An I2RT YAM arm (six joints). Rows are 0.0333 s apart.
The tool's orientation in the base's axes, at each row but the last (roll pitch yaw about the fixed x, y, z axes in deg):
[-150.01 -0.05 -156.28]
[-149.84 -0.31 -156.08]
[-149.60 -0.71 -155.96]
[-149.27 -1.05 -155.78]
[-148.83 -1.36 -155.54]
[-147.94 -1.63 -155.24]
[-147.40 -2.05 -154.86]
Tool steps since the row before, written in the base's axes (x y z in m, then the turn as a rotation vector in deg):
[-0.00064 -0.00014 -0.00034 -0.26 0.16 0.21]
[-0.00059 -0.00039 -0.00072 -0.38 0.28 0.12]
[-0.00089 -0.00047 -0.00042 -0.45 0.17 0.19]
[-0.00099 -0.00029 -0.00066 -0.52 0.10 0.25]
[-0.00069 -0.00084 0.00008 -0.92 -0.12 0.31]
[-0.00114 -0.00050 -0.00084 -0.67 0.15 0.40]
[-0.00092 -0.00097 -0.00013 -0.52 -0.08 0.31]
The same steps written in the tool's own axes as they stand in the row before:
[0.00064 0.00028 0.00023 0.17 0.11 -0.31]
[0.00069 0.00026 0.00068 0.23 0.29 -0.31]
[0.00100 0.00016 0.00041 0.34 0.20 -0.33]
[0.00101 0.00047 0.00051 0.44 0.14 -0.36]
[0.00098 -0.00044 0.00020 0.89 0.08 -0.39]
[0.00122 0.00048 0.00073 0.56 0.15 -0.55]
[0.00124 -0.00032 0.00041 0.52 -0.03 -0.33]

